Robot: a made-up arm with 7 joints. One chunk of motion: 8 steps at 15 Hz.
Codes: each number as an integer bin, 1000 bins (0 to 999) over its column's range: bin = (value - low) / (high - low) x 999, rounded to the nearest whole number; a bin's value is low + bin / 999 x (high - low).
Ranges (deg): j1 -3..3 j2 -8..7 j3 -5..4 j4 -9..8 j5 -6..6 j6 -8..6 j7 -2..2
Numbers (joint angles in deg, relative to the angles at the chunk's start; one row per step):
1: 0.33 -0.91 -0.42 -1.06 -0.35 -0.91 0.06
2: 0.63 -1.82 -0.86 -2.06 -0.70 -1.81 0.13
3: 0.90 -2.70 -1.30 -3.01 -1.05 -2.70 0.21
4: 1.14 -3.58 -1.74 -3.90 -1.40 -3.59 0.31
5: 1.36 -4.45 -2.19 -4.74 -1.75 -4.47 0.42
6: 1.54 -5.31 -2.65 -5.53 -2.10 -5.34 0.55
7: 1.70 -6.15 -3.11 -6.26 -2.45 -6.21 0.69
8: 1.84 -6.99 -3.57 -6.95 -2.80 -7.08 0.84
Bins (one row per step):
1: 554 472 508 467 470 506 514
2: 604 412 460 408 441 442 532
3: 649 353 411 352 412 378 552
4: 689 294 362 300 383 315 577
5: 726 236 312 250 354 252 604
6: 756 179 261 204 325 190 637
7: 783 123 210 161 296 128 672
8: 806 67 159 120 266 66 709

